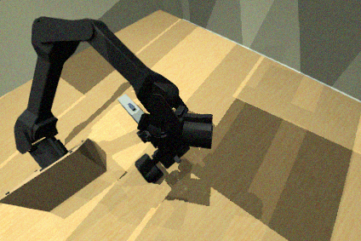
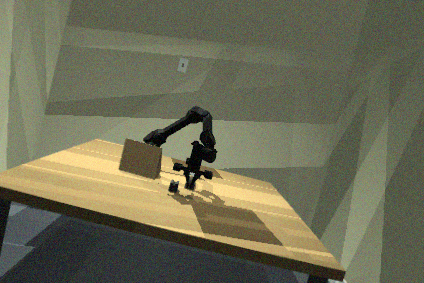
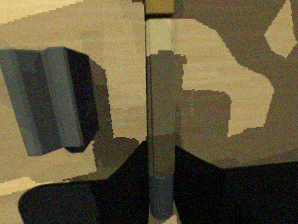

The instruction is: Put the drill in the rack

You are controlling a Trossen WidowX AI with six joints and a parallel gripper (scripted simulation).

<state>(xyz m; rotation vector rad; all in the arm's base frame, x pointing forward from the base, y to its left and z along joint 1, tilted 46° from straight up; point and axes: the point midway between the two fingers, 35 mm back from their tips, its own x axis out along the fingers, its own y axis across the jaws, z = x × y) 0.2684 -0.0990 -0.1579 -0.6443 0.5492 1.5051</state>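
My gripper tip is 40 mm to the right of the drill and 40 mm below it. Round my gripper tip: grey holder block 10 mm behind, 200 mm to the left, 10 mm above; then key 10 mm behind, 230 mm to the left, 20 mm above; then rack 70 mm behind, 30 mm to the left, 20 mm below.
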